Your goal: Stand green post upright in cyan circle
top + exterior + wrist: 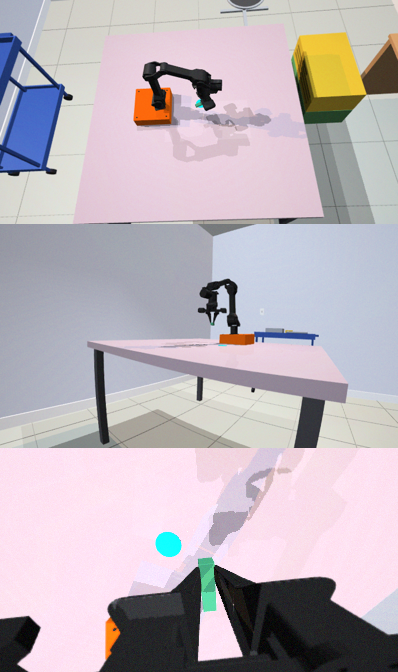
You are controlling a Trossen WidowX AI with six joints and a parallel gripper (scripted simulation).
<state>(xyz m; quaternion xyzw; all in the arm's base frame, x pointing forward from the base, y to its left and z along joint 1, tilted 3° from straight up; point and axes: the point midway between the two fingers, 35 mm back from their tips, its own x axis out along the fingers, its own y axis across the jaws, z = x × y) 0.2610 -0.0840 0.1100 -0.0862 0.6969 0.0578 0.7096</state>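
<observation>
Right now the cyan circle is 20 mm behind my gripper tip, 70 mm to the left of it and 140 mm below it. Also, from my gripper tip: green post (20 mm behind).
</observation>
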